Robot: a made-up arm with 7 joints.
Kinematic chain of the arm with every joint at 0, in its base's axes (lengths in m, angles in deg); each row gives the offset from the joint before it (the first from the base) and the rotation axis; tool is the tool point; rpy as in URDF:
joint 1: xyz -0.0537 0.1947 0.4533 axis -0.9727 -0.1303 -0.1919
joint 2: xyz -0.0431 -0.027 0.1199 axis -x
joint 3: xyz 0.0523 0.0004 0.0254 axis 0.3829 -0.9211 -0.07
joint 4: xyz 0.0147 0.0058 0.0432 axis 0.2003 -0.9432 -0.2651
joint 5: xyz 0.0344 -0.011 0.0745 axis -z
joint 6: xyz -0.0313 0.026 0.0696 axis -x
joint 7: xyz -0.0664 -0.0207 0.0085 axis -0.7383 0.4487 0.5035
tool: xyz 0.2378 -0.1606 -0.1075 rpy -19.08 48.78 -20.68
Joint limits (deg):
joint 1: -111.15..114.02
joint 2: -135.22..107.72
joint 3: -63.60..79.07
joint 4: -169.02..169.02
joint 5: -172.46..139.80
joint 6: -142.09..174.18
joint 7: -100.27..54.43
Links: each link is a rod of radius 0.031 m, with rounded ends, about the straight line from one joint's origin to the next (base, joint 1, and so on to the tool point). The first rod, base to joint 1, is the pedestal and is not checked.
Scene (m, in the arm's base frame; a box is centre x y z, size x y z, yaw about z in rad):
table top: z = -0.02
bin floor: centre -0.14 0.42 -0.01 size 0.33 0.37 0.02 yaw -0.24
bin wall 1: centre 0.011 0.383 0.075 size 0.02 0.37 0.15 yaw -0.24
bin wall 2: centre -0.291 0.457 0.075 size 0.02 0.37 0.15 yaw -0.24
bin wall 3: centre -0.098 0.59 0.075 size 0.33 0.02 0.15 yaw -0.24
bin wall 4: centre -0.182 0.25 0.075 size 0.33 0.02 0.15 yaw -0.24
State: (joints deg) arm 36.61 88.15 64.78 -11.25 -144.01 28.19 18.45
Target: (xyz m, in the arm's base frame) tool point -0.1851 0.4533 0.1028
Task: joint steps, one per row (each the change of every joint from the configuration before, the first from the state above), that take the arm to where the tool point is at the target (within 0.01 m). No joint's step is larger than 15 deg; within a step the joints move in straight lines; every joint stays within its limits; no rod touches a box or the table.
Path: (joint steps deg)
1: 14.70 -7.13 0.10 0.29 5.90 13.83 -7.40
2: 14.69 -7.12 0.10 0.29 5.90 13.84 -7.39
3: 14.70 -7.13 0.10 0.29 5.91 13.83 -7.40
4: 14.69 -7.12 0.10 0.28 5.90 13.84 -7.40

